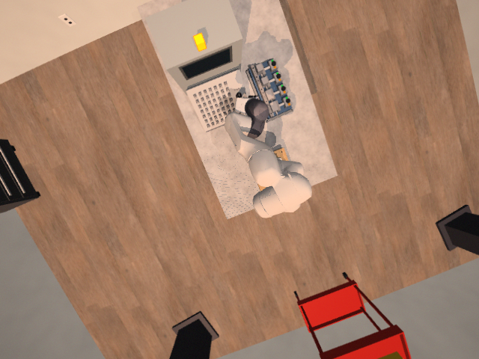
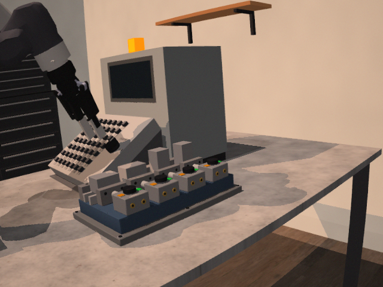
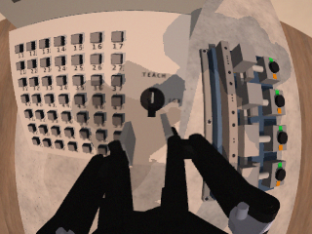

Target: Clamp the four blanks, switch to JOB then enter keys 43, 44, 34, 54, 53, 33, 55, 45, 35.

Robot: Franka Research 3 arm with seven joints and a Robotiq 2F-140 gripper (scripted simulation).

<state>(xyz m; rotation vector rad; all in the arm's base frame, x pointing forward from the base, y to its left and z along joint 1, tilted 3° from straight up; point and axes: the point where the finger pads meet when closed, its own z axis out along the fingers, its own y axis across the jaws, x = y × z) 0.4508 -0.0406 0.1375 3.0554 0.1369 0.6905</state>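
The black selector knob is 6 cm below my hand, 6 cm ahead of it and 1 cm to the right of it. From my hand the other things lie so: keypad (11 cm below, 10 cm ahead, 9 cm to the left).
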